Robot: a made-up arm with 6 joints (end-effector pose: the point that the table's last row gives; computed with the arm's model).
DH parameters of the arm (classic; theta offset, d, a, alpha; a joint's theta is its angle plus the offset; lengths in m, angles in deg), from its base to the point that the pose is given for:
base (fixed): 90 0.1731 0.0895 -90
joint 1: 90 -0.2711 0.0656 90
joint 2: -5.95 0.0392 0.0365 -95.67
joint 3: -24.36 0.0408 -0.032 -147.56
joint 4: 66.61 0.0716 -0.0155 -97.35
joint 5: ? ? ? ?
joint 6: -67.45 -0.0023 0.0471 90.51
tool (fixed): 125.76 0.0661 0 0
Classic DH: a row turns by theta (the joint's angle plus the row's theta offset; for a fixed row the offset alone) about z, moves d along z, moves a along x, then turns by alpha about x.
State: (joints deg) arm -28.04 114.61 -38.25 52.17 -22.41 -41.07
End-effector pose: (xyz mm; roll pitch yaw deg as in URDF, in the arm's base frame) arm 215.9 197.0 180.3 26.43 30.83 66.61
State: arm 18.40 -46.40 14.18 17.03 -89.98 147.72
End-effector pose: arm 412.0 -66.1 63.3 -9.93 -69.17 91.18
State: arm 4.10 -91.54 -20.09 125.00 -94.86 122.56
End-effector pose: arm 301.8 223.2 225.6 -89.89 -19.63 -73.81
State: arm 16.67 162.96 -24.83 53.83 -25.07 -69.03
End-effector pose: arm 231.3 214.1 138.5 106.08 51.74 171.31
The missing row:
joint 5: -66.03 -0.1153 0.0272 -90
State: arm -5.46 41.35 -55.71 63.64 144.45 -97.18
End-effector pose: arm 328.0 257.5 23.0 98.16 -29.73 143.98
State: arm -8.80 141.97 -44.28 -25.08 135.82 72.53
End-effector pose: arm 259.5 125.1 207.3 -151.67 -3.23 -101.86
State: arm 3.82 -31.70 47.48 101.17 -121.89 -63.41
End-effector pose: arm 359.7 207.0 143.8 -58.80 -12.15 -19.90
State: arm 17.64 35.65 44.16 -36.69 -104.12 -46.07
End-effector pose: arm 241.9 -8.3 93.5 137.16 -3.80 -52.24
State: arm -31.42 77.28 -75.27 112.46 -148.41 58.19
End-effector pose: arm 262.9 194.1 139.8 -73.82 46.60 113.74
